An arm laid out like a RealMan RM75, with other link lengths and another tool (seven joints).
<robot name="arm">
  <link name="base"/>
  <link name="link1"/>
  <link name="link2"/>
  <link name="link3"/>
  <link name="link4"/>
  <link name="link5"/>
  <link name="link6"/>
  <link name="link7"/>
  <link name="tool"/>
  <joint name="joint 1" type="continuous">
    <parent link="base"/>
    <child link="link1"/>
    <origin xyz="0 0 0.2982" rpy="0 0 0"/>
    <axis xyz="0 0 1"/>
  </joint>
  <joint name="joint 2" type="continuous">
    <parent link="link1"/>
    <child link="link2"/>
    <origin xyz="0 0 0" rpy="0 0 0"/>
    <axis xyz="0 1 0"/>
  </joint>
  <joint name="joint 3" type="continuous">
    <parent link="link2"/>
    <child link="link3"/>
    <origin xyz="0 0 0.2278" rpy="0 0 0"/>
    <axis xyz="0 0 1"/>
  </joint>
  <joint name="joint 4" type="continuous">
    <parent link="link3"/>
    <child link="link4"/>
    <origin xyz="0 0 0" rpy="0 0 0"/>
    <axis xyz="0 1 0"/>
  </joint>
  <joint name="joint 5" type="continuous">
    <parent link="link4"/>
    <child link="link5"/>
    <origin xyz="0 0 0.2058" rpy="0 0 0"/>
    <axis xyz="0 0 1"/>
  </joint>
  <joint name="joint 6" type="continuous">
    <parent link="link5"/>
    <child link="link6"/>
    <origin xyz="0 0 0" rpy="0 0 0"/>
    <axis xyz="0 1 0"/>
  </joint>
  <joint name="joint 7" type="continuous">
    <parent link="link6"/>
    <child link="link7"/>
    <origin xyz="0 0 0.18" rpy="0 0 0"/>
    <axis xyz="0 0 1"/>
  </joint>
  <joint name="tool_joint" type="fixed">
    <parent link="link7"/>
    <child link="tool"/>
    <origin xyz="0.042 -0.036 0.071" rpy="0 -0.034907 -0.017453"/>
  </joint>
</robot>
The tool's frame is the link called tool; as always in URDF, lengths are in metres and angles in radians. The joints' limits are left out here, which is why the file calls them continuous.
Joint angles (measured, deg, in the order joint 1, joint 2, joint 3, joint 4, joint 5, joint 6, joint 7), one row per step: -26.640 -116.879 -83.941 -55.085 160.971 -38.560 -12.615; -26.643 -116.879 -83.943 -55.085 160.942 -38.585 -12.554; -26.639 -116.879 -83.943 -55.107 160.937 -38.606 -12.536; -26.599 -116.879 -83.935 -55.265 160.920 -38.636 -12.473; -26.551 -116.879 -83.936 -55.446 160.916 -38.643 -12.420; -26.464 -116.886 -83.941 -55.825 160.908 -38.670 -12.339; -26.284 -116.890 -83.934 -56.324 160.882 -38.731 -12.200; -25.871 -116.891 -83.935 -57.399 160.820 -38.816 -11.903; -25.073 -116.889 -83.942 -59.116 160.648 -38.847 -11.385; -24.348 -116.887 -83.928 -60.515 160.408 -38.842 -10.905; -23.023 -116.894 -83.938 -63.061 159.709 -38.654 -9.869; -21.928 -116.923 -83.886 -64.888 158.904 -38.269 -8.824; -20.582 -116.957 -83.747 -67.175 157.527 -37.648 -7.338; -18.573 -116.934 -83.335 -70.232 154.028 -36.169 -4.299; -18.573 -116.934 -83.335 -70.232 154.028 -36.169 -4.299
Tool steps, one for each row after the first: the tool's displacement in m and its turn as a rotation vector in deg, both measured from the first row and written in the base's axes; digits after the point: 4 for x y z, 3 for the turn. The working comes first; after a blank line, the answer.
Tool pose at each row, in the base's axes (x y z in m, rotation vector in deg; the steps are taken from these numbers as rounded here): -0.3336 0.4651 0.0089 -103.034 -79.681 7.032; -0.3336 0.4651 0.0088 -103.075 -79.668 7.069; -0.3335 0.4651 0.0088 -103.093 -79.659 7.077; -0.3328 0.4653 0.0089 -103.177 -79.565 7.003; -0.3319 0.4656 0.0092 -103.251 -79.450 6.883; -0.3300 0.4664 0.0096 -103.394 -79.237 6.618; -0.3281 0.4669 0.0102 -103.568 -79.005 6.348; -0.3241 0.4680 0.0116 -103.900 -78.507 5.719; -0.3185 0.4692 0.0140 -104.348 -77.789 4.654; -0.3142 0.4697 0.0159 -104.707 -77.270 3.772; -0.3055 0.4709 0.0194 -105.409 -76.302 1.868; -0.2988 0.4713 0.0215 -106.044 -75.535 0.297; -0.2891 0.4719 0.0237 -106.981 -74.544 -1.950; -0.2729 0.4721 0.0251 -108.765 -73.231 -6.005; -0.2729 0.4721 0.0251 -108.765 -73.231 -6.005

0.0000 0.0000 -0.0001 -0.044 0.013 -0.012; 0.0001 0.0000 -0.0001 -0.059 0.016 -0.022; 0.0008 0.0002 0.0000 -0.061 0.000 -0.138; 0.0017 0.0005 0.0003 -0.028 -0.026 -0.277; 0.0036 0.0013 0.0007 0.049 -0.099 -0.552; 0.0055 0.0018 0.0013 0.110 -0.177 -0.852; 0.0095 0.0029 0.0027 0.292 -0.356 -1.497; 0.0151 0.0041 0.0051 0.647 -0.697 -2.468; 0.0194 0.0046 0.0070 0.923 -1.022 -3.222; 0.0281 0.0058 0.0105 1.518 -1.798 -4.727; 0.0348 0.0062 0.0126 1.942 -2.489 -5.972; 0.0445 0.0068 0.0148 2.474 -3.565 -7.697; 0.0607 0.0070 0.0162 3.164 -5.853 -10.543; 0.0607 0.0070 0.0162 3.164 -5.853 -10.543
